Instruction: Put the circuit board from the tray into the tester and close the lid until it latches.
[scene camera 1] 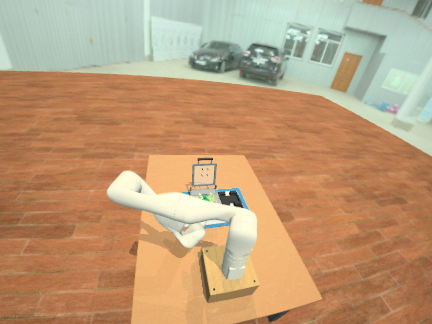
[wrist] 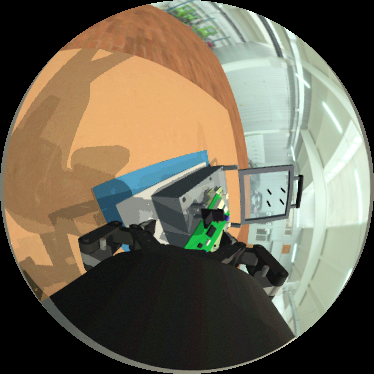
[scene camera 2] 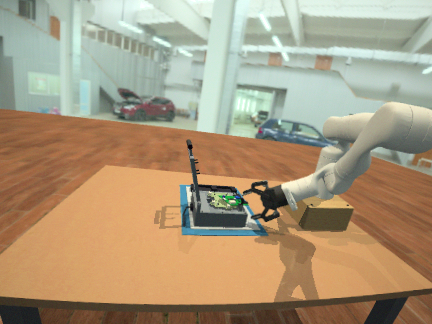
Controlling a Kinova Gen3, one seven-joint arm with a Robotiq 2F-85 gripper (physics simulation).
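Where they show: gripper, fingertip midpoint: (wrist: 187,233) (scene camera 2: 246,206); arm's base, origin of the base link: (scene camera 1: 232,268) (scene camera 2: 319,194).
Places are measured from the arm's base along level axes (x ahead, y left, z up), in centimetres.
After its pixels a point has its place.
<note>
The green circuit board (scene camera 1: 207,199) @(x 42.6, y 6.2, z -2.7 cm) (scene camera 2: 233,201) @(x 39.9, y 10.9, z -2.2 cm) (wrist: 204,236) @(x 37.9, y 6.9, z -3.8 cm) lies on top of the grey tester (scene camera 2: 220,219) @(x 44.2, y 15.5, z -7.2 cm) (wrist: 172,210) @(x 34.9, y 12.4, z -6.4 cm), apparently turned askew; its seating cannot be made out. The tester's framed lid (scene camera 1: 193,175) @(x 53.8, y 14.8, z 6.2 cm) (scene camera 2: 194,175) @(x 54.8, y 15.5, z 7.6 cm) (wrist: 242,197) @(x 52.7, y 8.4, z -0.6 cm) stands upright, open, with a black handle at its top. The black tray (scene camera 1: 231,199) @(x 48.5, y -11.0, z -9.0 cm) is beside the tester, on the right in scene camera 1. My gripper (scene camera 2: 249,205) @(x 34.4, y 9.7, z -4.1 cm) (wrist: 187,233) @(x 34.4, y 9.7, z -4.1 cm) is open and empty, close to the tester's side opposite the lid, tilted, its fingers one above the other in scene camera 2. The arm hides it in scene camera 1.
A blue mat (scene camera 2: 225,232) @(x 42.2, y 17.9, z -10.6 cm) (wrist: 150,175) @(x 35.8, y 17.2, z -10.6 cm) with a pale inner sheet lies under the tester. The wooden base block (scene camera 1: 217,284) @(x -5.9, y 7.2, z -0.3 cm) (scene camera 2: 325,219) @(x 2.3, y 11.3, z -6.0 cm) carries the arm. The arm crosses above the mat's near edge in scene camera 1.
</note>
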